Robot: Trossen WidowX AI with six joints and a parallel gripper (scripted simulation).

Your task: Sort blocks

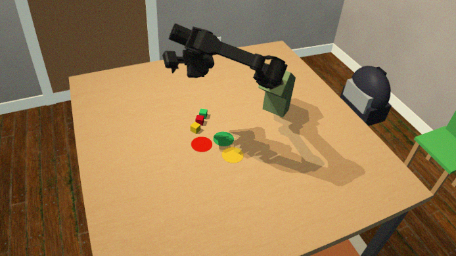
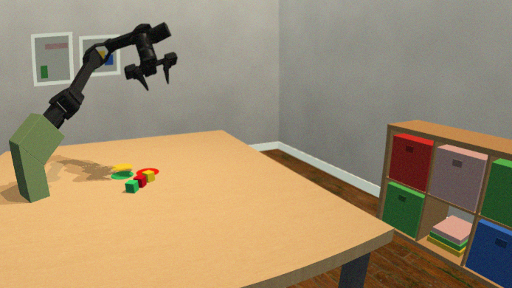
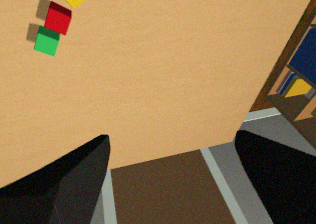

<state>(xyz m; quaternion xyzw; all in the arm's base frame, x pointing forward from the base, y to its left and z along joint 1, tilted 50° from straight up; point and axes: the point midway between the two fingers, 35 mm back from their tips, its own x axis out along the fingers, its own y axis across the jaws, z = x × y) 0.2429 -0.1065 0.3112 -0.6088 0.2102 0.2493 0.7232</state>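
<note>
The yellow block lies 40 mm behind my hand, 40 mm to the right of it and 340 mm below it. From my hand the other things lie so: red block: 60 mm behind, 90 mm to the right, 340 mm below; red circle: 70 mm behind, 50 mm to the left, 350 mm below; green block: 70 mm behind, 130 mm to the right, 340 mm below.
</note>
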